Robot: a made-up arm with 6 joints. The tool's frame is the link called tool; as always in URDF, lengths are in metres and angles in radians. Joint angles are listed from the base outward.
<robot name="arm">
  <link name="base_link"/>
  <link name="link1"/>
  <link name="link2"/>
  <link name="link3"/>
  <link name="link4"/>
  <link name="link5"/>
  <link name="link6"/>
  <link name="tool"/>
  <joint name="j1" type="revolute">
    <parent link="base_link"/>
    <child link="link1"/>
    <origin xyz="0 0 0.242" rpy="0 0 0"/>
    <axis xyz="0 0 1"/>
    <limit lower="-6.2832" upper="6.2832"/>
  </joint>
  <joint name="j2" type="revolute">
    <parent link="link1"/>
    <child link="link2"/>
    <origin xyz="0 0.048 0" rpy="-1.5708 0 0"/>
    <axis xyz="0 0 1"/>
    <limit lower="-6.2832" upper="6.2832"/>
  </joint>
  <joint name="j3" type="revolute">
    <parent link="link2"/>
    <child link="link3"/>
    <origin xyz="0 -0.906 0" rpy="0 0 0"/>
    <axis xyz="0 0 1"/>
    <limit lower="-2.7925" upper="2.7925"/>
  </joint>
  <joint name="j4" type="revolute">
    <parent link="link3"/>
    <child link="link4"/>
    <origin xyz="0 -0.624 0" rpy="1.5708 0 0"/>
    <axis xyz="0 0 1"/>
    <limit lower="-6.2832" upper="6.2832"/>
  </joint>
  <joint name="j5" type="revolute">
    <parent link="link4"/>
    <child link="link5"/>
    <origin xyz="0 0 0" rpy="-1.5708 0 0"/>
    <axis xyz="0 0 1"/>
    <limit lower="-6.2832" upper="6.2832"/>
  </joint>
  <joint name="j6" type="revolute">
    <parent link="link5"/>
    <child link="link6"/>
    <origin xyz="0 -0.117 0" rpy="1.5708 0 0"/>
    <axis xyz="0 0 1"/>
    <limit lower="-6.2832" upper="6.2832"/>
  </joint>
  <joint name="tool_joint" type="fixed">
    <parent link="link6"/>
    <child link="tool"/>
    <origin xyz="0 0 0" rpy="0 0 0"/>
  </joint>
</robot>
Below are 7 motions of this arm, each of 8 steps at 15 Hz.
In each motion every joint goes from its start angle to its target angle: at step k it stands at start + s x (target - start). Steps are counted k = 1, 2, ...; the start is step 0. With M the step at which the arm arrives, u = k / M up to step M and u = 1 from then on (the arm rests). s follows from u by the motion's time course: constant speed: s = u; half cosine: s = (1 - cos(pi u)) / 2; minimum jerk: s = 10 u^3 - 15 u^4 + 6 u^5.
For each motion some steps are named. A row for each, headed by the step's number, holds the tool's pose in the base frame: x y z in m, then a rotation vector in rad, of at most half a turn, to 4 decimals.
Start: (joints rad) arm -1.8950 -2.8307 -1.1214 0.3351 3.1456 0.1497
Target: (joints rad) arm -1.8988 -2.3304 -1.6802 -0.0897 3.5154 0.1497
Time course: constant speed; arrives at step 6
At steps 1, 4, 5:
1: 0.0347 -0.0412 -0.9350 -0.6824 -0.5766 -1.8919
4: 0.0895 0.1192 -0.7978 -0.5684 -0.3832 -1.7337
5: 0.1075 0.1652 -0.7420 -0.5360 -0.3123 -1.6839

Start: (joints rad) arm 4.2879 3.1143 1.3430 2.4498 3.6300 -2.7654
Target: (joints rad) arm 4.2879 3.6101 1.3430 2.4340 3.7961 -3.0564
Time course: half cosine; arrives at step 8
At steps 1, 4, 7, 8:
1: 0.2210 0.4586 -0.7443 1.0026 -0.2251 -1.0600
4: 0.3049 0.6569 -0.5974 1.2115 -0.1627 -1.2095
7: 0.3725 0.8190 -0.4048 1.4229 -0.0631 -1.3511
8: 0.3772 0.8304 -0.3872 1.4403 -0.0531 -1.3622

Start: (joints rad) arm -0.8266 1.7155 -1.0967 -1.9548 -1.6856 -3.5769
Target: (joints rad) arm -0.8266 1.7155 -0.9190 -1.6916 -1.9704 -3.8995
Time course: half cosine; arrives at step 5
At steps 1, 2, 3, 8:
1: 0.9889 -0.8430 0.5760 -0.3588 1.8912 0.4718
2: 0.9958 -0.8490 0.5565 -0.4873 1.8955 0.5341
3: 1.0025 -0.8566 0.5327 -0.6494 1.8742 0.6130
8: 1.0076 -0.8654 0.5066 -0.8298 1.8151 0.7004

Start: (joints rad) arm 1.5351 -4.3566 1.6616 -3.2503 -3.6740 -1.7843
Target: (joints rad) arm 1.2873 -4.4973 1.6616 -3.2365 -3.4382 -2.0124
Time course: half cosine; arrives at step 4
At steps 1, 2, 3, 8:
1: -0.0041 0.6929 -0.5536 -0.1213 1.3183 2.6505
2: 0.0628 0.7222 -0.5111 -0.0943 1.0871 2.5721
3: 0.1339 0.7419 -0.4679 -0.0706 0.8715 2.4686
8: 0.1643 0.7472 -0.4500 -0.0618 0.7867 2.4194

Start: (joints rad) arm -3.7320 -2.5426 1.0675 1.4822 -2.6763 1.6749
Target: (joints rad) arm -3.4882 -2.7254 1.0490 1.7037 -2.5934 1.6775
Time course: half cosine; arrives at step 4
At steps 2, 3, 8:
2: 0.8624 -0.4266 -0.5511 -1.6010 0.9420 1.7035
3: 0.8492 -0.3291 -0.6104 -1.5484 0.8242 1.7921
8: 0.8398 -0.2901 -0.6339 -1.5227 0.7788 1.8290

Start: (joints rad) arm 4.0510 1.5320 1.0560 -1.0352 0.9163 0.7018
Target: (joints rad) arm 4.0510 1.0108 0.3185 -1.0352 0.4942 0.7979
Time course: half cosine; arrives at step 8
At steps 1, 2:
1: -0.7983 -0.9755 -0.3058 -2.1429 -1.1718 0.4047
2: -0.8439 -1.0389 -0.2027 -2.2256 -1.1484 0.5952

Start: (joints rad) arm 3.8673 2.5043 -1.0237 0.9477 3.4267 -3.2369
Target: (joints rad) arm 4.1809 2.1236 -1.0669 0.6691 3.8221 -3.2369
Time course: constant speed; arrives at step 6
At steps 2, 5, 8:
2: -0.7486 -0.8372 -0.2632 -1.3078 0.7832 0.1756
5: -0.6554 -0.9990 -0.0089 -1.3470 0.7677 0.5129
8: -0.6096 -1.0415 0.0787 -1.3519 0.7689 0.6157

